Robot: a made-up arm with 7 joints. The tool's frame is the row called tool. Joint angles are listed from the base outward. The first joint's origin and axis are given. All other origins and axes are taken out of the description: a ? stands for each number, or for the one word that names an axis. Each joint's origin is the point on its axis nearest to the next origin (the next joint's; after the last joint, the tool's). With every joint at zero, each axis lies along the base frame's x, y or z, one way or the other. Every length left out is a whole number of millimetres.
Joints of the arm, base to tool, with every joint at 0 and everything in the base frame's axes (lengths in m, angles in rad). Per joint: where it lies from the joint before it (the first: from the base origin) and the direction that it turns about. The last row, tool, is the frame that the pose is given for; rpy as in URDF.
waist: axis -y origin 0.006 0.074 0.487
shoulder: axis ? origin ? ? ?
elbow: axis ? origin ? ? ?
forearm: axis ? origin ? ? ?
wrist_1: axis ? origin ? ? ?
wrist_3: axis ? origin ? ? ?
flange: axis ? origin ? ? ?
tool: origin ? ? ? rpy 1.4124 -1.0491 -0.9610
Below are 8 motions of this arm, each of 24 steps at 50 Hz.
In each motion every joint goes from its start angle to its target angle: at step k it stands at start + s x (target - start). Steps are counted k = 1, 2, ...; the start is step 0. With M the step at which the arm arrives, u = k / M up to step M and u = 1 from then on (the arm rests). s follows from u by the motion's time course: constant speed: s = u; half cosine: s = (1 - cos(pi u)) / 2; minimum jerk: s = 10 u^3 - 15 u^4 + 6 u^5.
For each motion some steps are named. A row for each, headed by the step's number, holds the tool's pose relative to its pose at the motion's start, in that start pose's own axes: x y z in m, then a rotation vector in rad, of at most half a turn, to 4 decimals.
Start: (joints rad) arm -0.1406 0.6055 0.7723 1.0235 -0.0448 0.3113 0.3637
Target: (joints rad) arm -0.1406 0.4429 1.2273 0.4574 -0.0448 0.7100 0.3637
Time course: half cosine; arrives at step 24
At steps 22, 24:
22: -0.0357 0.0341 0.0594 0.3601 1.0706 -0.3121
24: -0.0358 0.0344 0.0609 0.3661 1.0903 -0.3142

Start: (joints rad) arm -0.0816 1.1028 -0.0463 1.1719 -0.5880 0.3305 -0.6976
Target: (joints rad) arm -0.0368 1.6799 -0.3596 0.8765 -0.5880 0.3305 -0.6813
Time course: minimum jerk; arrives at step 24
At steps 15, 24:
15: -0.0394 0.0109 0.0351 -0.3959 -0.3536 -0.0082
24: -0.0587 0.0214 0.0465 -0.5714 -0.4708 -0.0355

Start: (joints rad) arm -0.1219 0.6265 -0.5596 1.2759 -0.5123 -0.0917 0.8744
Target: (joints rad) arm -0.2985 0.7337 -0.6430 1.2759 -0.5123 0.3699 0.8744
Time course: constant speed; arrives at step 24
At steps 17, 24:
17: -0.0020 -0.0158 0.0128 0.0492 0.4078 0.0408
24: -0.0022 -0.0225 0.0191 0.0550 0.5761 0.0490

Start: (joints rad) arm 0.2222 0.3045 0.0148 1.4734 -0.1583 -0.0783 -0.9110
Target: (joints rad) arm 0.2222 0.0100 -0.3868 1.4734 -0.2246 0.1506 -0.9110
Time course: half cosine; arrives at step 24
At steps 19, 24:
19: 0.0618 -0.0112 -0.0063 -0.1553 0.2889 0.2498
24: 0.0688 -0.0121 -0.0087 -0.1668 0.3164 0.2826

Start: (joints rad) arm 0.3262 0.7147 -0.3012 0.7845 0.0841 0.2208 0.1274
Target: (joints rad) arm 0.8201 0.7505 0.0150 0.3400 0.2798 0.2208 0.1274
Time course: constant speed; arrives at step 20
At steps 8, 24:
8: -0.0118 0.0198 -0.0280 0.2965 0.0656 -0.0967
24: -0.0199 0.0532 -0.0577 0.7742 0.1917 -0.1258

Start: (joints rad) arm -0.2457 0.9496 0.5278 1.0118 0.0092 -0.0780 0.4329
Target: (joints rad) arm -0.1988 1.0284 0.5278 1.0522 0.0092 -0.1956 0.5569
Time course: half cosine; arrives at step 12
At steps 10, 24:
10: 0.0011 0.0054 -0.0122 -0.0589 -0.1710 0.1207
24: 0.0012 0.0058 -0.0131 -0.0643 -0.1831 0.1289

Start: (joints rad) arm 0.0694 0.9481 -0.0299 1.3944 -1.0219 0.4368 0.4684
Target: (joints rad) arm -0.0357 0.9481 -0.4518 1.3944 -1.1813 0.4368 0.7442
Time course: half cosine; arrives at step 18
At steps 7, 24:
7: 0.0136 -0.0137 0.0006 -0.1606 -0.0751 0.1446
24: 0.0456 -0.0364 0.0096 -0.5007 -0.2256 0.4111

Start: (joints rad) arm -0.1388 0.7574 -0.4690 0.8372 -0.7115 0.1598 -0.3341
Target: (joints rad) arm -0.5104 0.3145 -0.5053 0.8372 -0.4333 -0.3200 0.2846
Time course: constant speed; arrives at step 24
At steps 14, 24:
14: 0.0572 -0.0103 -0.0127 0.2850 0.0970 0.7728
24: 0.0963 -0.0066 -0.0216 0.5147 0.1232 1.2788

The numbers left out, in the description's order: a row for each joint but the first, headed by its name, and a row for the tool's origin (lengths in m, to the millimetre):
shoulder: axis +x, xyz -0.012 0.000 0.000
elbow: axis +z, xyz 0.000 -0.009 -0.122
forearm: axis -y, xyz 0.019 -0.004 0.000
wrist_1: axis +z, xyz 0.006 0.000 -0.082
wrist_3: axis +y, xyz -0.007 -0.003 0.000
flange: axis -x, xyz 0.026 0.000 0.009
tool: xyz 0.000 0.001 0.000

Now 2 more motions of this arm.
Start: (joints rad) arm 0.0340 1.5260 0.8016 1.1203 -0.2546 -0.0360 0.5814
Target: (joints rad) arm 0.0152 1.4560 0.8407 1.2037 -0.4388 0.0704 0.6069
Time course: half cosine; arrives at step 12
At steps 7, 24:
7: 0.0017 -0.0047 0.0014 -0.0755 0.0510 -0.0330
24: 0.0028 -0.0073 0.0022 -0.1184 0.0810 -0.0570

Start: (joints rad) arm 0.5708 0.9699 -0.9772 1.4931 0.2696 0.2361 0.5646
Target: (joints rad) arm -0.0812 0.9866 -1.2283 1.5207 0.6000 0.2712 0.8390
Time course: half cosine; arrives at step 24
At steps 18, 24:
18: 0.0226 -0.0580 0.0689 0.1573 0.6980 0.7996
24: 0.0323 -0.0666 0.0790 0.2012 0.8198 0.9311

